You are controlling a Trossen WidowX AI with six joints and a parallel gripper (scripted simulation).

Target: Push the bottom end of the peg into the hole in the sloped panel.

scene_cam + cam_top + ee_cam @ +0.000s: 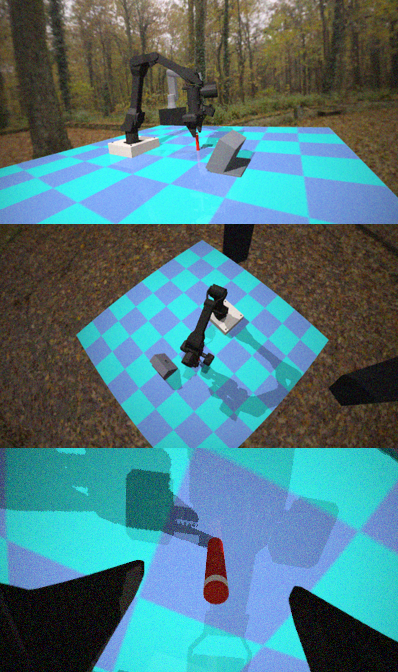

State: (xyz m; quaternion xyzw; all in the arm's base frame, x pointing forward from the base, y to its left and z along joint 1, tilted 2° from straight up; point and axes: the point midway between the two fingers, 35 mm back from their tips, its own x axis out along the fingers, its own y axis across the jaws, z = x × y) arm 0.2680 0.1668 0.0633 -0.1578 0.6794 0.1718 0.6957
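My gripper tip is now 1 cm above the red peg. From my gripper tip the other things lie so: grey sloped panel (19 cm ahead, 7 cm to the right, 2 cm below).
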